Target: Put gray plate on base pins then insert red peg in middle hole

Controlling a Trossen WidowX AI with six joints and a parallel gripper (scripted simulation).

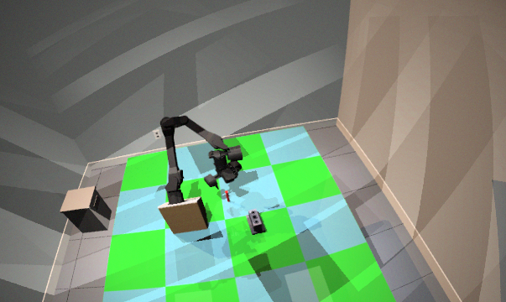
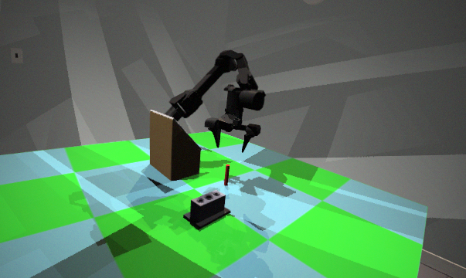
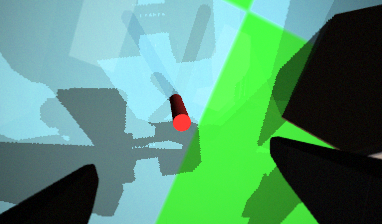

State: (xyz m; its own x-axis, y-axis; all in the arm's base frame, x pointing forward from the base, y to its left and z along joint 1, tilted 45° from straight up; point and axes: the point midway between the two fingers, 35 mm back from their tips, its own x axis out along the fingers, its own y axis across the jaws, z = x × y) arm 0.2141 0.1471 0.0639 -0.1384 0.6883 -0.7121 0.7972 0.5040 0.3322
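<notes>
The red peg lies 10 cm below my gripper tip. Also, from my gripper tip: dark base (13 cm ahead, 16 cm to the right, 13 cm below); then gray plate (13 cm ahead, 16 cm to the right, 9 cm below).
</notes>
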